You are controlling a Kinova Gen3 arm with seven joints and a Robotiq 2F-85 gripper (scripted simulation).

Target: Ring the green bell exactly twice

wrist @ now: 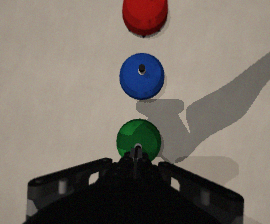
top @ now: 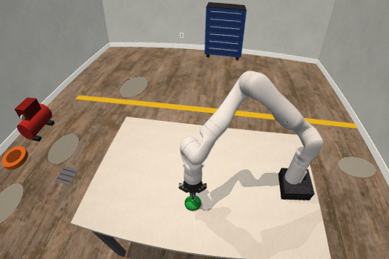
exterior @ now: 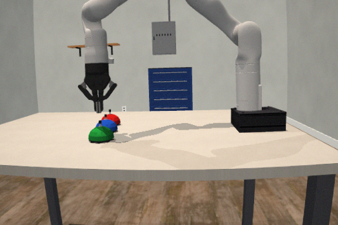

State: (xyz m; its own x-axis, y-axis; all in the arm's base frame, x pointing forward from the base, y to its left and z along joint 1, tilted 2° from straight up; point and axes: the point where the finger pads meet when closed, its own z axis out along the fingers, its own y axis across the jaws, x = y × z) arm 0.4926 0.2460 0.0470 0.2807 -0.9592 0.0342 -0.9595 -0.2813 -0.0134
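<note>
My hand is 7 cm above the green bell. Also, from my hand: red bell (7 cm ahead, 23 cm to the right, 7 cm below); then blue bell (3 cm ahead, 12 cm to the right, 7 cm below).
</note>
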